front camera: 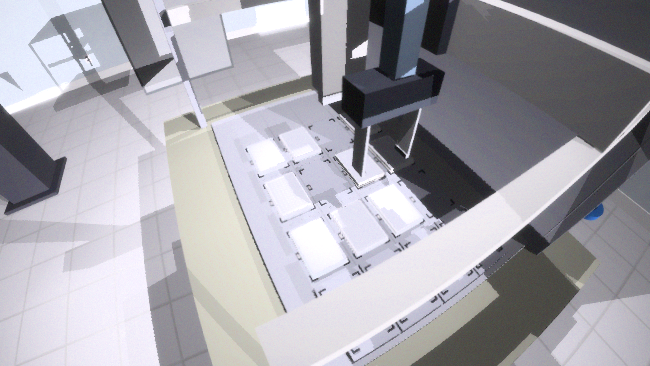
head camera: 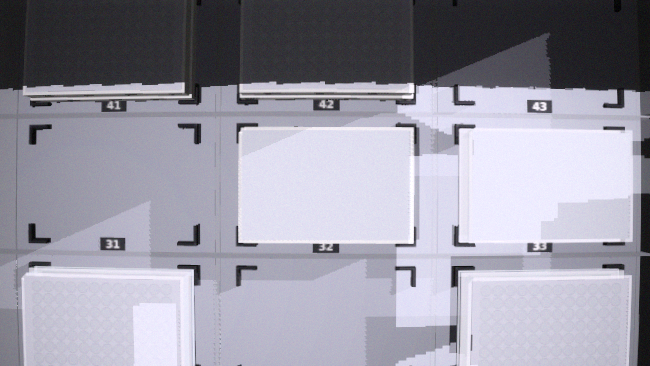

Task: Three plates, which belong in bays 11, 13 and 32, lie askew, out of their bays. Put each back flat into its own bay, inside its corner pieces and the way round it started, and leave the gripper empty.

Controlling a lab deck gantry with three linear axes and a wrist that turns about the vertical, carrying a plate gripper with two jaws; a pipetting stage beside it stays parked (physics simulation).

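Places are measured from the robot's base along level axes (x ahead, y left, z up), in metres.
Pixels of known places: gripper, fingertip midpoint: (front camera: 380,161); robot's base, origin of the base link: (front camera: 246,149).
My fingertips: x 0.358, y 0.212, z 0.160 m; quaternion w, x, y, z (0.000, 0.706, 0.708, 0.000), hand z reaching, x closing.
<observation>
Ahead of a thing's pixels: the offset from my fingertips to its top centre. "pt": to the spot under its first point.
The bay 32 plate {dx -0.130, dy +0.045, dz -0.145 m} (front camera: 374,169) (head camera: 326,185) is white and lies square in its bay, with parts of the dark corner pieces {pt dx -0.185, dy +0.004, dz -0.146 m} (head camera: 248,244) showing around its edges. My gripper (front camera: 381,164) is open above it, one jaw on each side, and does not show in the head view. The left jaw hides part of the plate in the front view. The bay 11 plate {dx -0.294, dy -0.169, dz -0.145 m} (front camera: 267,156) and the bay 13 plate {dx +0.034, dy -0.169, dz -0.145 m} (front camera: 317,247) look flat and square in the front view. Their corner fit is too small to tell, and neither shows in the head view.
Other plates stand in bay 12 {pt dx -0.123, dy -0.172, dz -0.145 m} (front camera: 287,195), bay 21 {pt dx -0.289, dy -0.058, dz -0.145 m} (head camera: 107,325), bay 23 {pt dx +0.033, dy -0.053, dz -0.145 m} (head camera: 550,320), bay 33 {pt dx +0.038, dy +0.043, dz -0.146 m} (front camera: 395,207) (head camera: 545,175), bay 41 {pt dx -0.292, dy +0.146, dz -0.145 m} (head camera: 105,45) and bay 42 {pt dx -0.131, dy +0.144, dz -0.145 m} (head camera: 325,45). A pale beam (front camera: 400,265) crosses the front of the deck.
</observation>
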